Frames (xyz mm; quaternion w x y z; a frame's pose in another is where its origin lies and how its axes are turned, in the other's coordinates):
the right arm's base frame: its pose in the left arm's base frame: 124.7 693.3 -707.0 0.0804 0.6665 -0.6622 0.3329
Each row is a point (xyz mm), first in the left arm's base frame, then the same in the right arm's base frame.
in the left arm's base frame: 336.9 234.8 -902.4
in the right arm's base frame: 251.7 -83.0 472.4
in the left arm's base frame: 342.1 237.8 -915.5
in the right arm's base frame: 241.5 -83.8 482.6
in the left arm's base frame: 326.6 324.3 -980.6
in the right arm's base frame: 135.5 -57.1 479.7
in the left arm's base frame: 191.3 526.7 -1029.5
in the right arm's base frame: -45.9 63.6 360.6
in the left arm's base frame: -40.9 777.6 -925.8
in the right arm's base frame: -174.0 218.8 65.4
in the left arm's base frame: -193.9 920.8 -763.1
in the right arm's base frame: -188.1 292.0 -189.2
